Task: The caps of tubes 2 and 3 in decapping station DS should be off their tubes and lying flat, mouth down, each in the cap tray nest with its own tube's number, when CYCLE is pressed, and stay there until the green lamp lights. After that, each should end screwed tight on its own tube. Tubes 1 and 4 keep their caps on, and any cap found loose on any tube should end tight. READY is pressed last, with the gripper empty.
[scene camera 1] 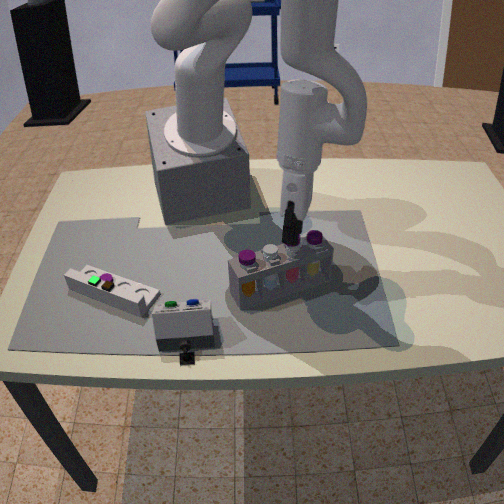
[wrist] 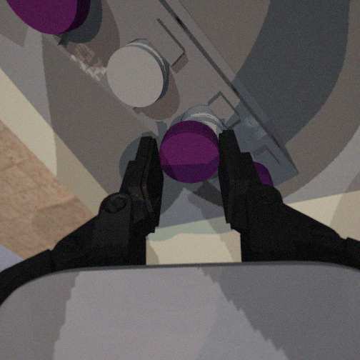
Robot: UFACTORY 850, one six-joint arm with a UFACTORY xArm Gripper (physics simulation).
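Note:
My gripper (scene camera 1: 292,241) (wrist: 188,155) is shut on a purple cap (wrist: 190,160) at the third tube from the left in the decapping station (scene camera 1: 282,295). A glass neck (wrist: 202,114) shows beneath it; whether cap and neck touch is unclear. The second tube's top (scene camera 1: 270,251) (wrist: 136,75) is whitish, without a purple cap. Purple caps sit on the leftmost tube (scene camera 1: 247,257) (wrist: 50,12) and the rightmost tube (scene camera 1: 314,237) (wrist: 263,174). Another purple cap (scene camera 1: 106,277) lies in the cap tray (scene camera 1: 110,296), second nest from left. Numbers are unreadable. The green lamp (scene camera 1: 94,280) is lit.
A control box (scene camera 1: 182,322) with a green button (scene camera 1: 171,304) and a blue button (scene camera 1: 193,302) stands between tray and station, near the table's front edge. A dark brown lamp (scene camera 1: 107,285) is beside the green one. A small black object (scene camera 1: 187,358) sits before the box.

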